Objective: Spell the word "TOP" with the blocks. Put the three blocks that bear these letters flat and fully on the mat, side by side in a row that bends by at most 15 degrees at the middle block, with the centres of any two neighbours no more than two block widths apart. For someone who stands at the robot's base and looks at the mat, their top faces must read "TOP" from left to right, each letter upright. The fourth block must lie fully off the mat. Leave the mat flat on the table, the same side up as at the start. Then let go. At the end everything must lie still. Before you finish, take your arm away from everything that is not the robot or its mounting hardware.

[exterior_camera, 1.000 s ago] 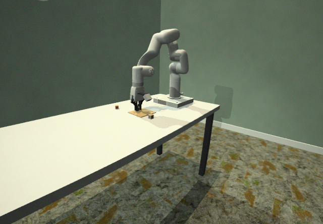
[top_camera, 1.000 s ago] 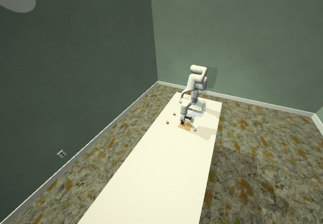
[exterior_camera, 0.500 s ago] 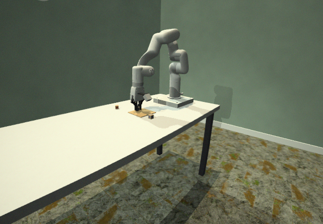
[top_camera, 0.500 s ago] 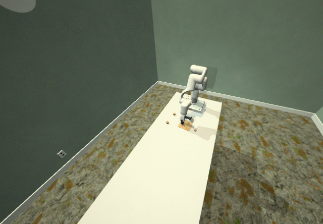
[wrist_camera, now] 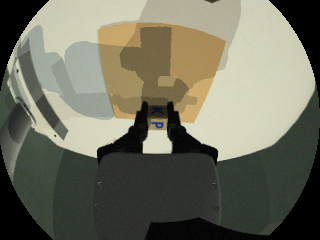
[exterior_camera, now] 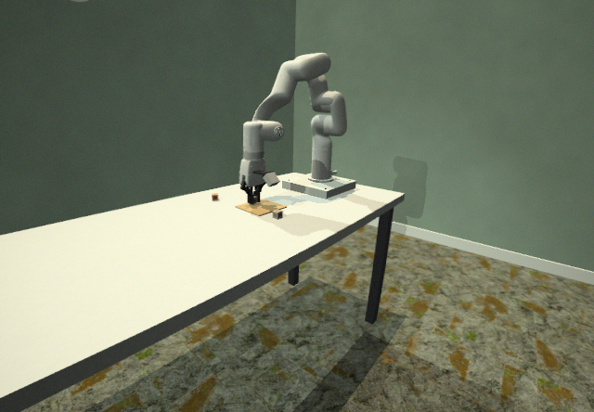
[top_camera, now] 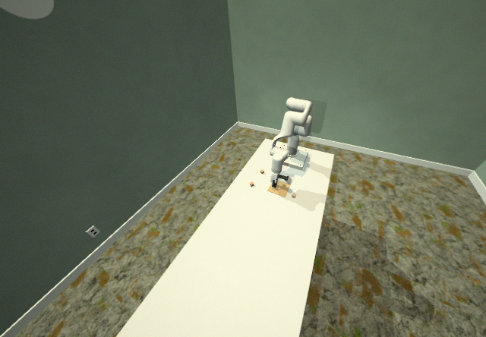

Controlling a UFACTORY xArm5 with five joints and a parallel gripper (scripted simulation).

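Now: hand 10 mm past the tan mat, 40 mm to the right of it and 30 mm above it.
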